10 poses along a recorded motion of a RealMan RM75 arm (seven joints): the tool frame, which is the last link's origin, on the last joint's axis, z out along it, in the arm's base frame.
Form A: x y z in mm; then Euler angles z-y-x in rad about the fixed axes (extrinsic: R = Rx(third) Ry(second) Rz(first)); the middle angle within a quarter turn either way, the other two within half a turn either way.
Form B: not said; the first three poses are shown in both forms.
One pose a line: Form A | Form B
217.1 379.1 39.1 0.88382 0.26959 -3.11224 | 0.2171 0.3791 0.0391; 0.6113 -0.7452 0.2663; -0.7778 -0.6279 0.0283; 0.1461 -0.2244 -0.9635
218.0 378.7 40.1 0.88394 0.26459 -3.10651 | 0.2180 0.3787 0.0401; 0.6120 -0.7463 0.2615; -0.7786 -0.6266 0.0339; 0.1386 -0.2243 -0.9646
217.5 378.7 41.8 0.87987 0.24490 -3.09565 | 0.2175 0.3787 0.0418; 0.6182 -0.7477 0.2425; -0.7769 -0.6280 0.0446; 0.1190 -0.2159 -0.9691
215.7 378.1 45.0 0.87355 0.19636 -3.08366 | 0.2157 0.3781 0.0450; 0.6298 -0.7519 0.1951; -0.7726 -0.6324 0.0568; 0.0807 -0.1865 -0.9791
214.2 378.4 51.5 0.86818 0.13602 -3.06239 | 0.2142 0.3784 0.0515; 0.6402 -0.7561 0.1356; -0.7677 -0.6360 0.0784; 0.0270 -0.1543 -0.9877
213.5 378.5 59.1 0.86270 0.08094 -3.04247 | 0.2135 0.3785 0.0591; 0.6483 -0.7571 0.0809; -0.7611 -0.6411 0.0986; -0.0228 -0.1255 -0.9918
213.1 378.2 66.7 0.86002 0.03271 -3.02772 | 0.2131 0.3782 0.0667; 0.6521 -0.7575 0.0327; -0.7554 -0.6454 0.1136; -0.0649 -0.0988 -0.9930
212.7 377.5 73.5 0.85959 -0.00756 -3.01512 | 0.2127 0.3775 0.0735; 0.6527 -0.7576 -0.0076; -0.7509 -0.6483 0.1261; -0.1005 -0.0767 -0.9920
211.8 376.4 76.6 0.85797 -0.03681 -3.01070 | 0.2118 0.3764 0.0766; 0.6535 -0.7560 -0.0368; -0.7469 -0.6520 0.1304; -0.1226 -0.0578 -0.9908
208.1 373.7 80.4 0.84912 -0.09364 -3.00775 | 0.2081 0.3737 0.0804; 0.6577 -0.7474 -0.0935; -0.7357 -0.6641 0.1329; -0.1614 -0.0186 -0.9867
